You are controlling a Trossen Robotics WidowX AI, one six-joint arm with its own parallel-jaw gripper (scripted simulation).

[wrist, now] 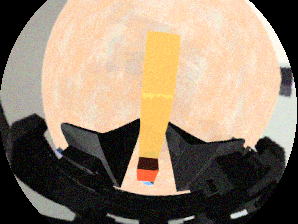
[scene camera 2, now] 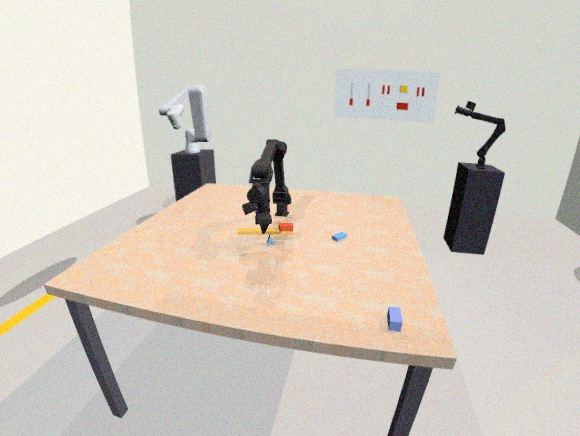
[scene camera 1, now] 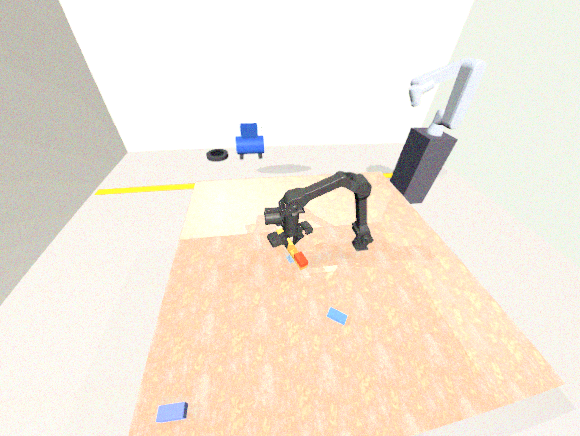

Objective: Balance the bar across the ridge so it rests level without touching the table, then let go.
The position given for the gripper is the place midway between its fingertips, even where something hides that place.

The gripper point(scene camera 1: 289, 246) carries a yellow bar point(wrist: 161, 56).
The gripper is seen too in the wrist view point(wrist: 153, 123).
